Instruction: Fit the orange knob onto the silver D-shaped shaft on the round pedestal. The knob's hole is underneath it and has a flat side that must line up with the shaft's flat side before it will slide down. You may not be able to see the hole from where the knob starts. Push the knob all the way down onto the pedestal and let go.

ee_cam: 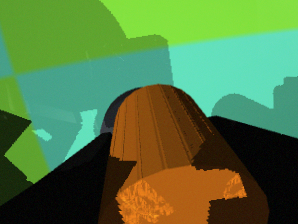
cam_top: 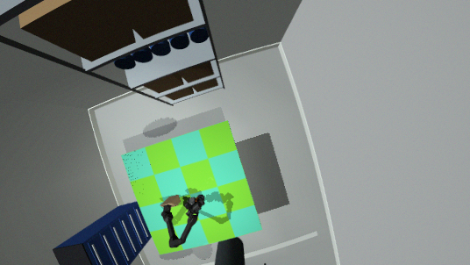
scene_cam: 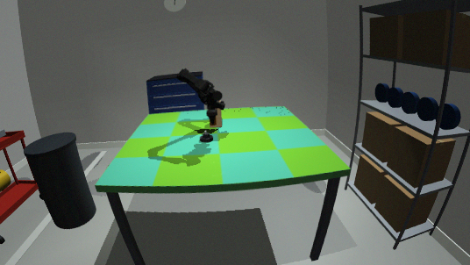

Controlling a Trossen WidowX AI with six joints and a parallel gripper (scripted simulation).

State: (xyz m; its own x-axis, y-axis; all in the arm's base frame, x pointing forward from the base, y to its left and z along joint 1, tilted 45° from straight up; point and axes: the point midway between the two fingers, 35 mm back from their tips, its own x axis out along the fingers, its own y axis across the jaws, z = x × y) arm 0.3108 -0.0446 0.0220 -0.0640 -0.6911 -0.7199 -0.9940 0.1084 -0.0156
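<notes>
Now: gripper tip 1 cm past the dark round pedestal, 5 cm to the left of it and 8 cm above it. From my gripper tip the other things lie so: orange knob: 3 cm above.
</notes>
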